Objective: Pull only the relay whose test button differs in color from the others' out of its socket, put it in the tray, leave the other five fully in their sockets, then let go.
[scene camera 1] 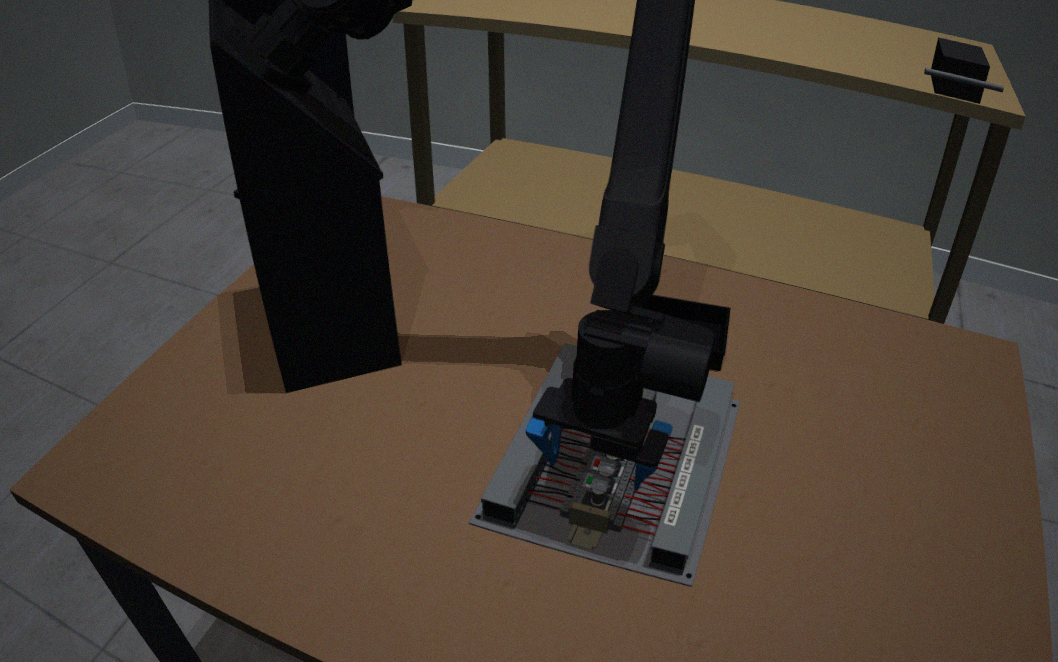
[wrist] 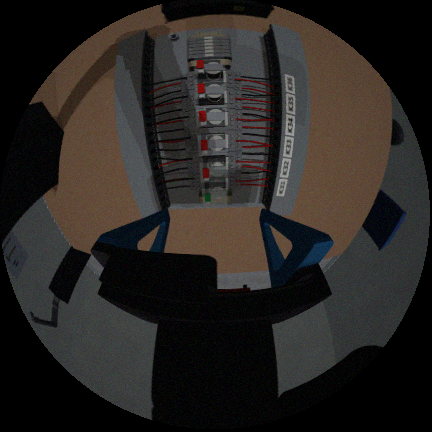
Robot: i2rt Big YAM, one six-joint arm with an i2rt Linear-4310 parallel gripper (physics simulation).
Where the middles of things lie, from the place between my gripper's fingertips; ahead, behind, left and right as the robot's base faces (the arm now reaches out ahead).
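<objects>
There's the grey panel point(scene camera 1: 628, 549), and my gripper is 9 cm above it, 11 cm to the right of it and 2 cm past it.
</objects>
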